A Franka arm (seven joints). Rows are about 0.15 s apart.
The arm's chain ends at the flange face. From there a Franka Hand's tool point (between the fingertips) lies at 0.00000 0.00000 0.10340 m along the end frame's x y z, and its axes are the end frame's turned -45 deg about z.
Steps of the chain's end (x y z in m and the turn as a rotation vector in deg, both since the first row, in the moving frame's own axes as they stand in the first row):
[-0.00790 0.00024 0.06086 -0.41 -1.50 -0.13]
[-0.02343 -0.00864 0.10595 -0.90 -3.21 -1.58]
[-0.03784 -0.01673 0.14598 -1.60 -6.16 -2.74]
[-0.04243 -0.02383 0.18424 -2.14 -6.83 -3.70]
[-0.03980 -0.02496 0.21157 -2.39 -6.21 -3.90]
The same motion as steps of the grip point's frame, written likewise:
[-0.00819 -0.00680 0.06082 0.77 -1.35 -0.13]
[-0.01574 -0.02555 0.10578 1.63 -2.91 -1.58]
[-0.02494 -0.04416 0.14534 3.22 -5.49 -2.74]
[-0.02475 -0.05245 0.18343 3.32 -6.34 -3.70]
[-0.02160 -0.05028 0.21087 2.70 -6.08 -3.90]

